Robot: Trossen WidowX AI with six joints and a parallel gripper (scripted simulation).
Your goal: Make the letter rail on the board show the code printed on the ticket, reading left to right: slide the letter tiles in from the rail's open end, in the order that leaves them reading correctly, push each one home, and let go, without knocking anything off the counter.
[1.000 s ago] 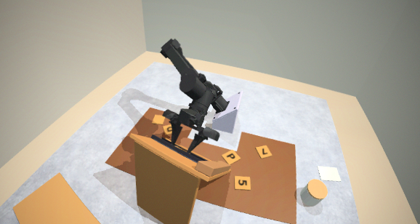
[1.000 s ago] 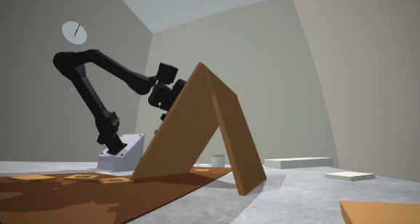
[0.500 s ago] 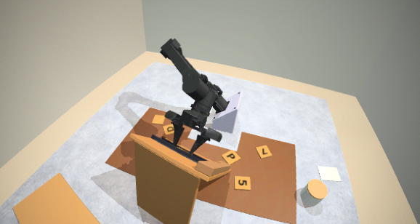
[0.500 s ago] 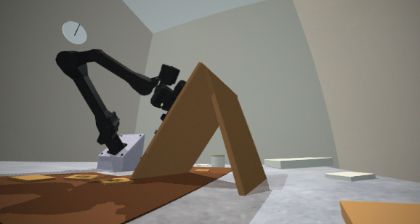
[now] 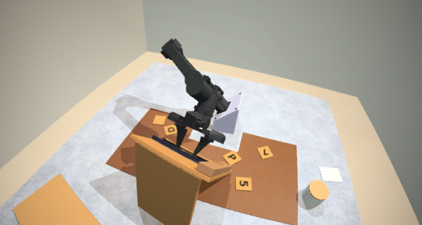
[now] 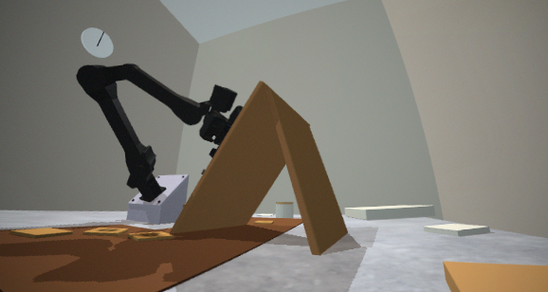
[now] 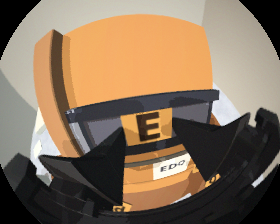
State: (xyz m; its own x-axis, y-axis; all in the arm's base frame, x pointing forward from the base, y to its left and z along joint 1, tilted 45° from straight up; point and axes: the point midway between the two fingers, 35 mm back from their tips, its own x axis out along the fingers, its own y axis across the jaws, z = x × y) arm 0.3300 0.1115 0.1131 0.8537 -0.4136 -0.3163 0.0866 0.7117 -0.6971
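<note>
My gripper tip is 9 cm above the white ticket, 6 cm past it and 4 cm to the left of it. From my gripper tip the other things lie so: lidded jar: 48 cm to the left, 15 cm below, 12 cm behind; then letter tile: right at my gripper tip; then brown mat: 18 cm below, 17 cm behind, 3 cm to the left.
</note>
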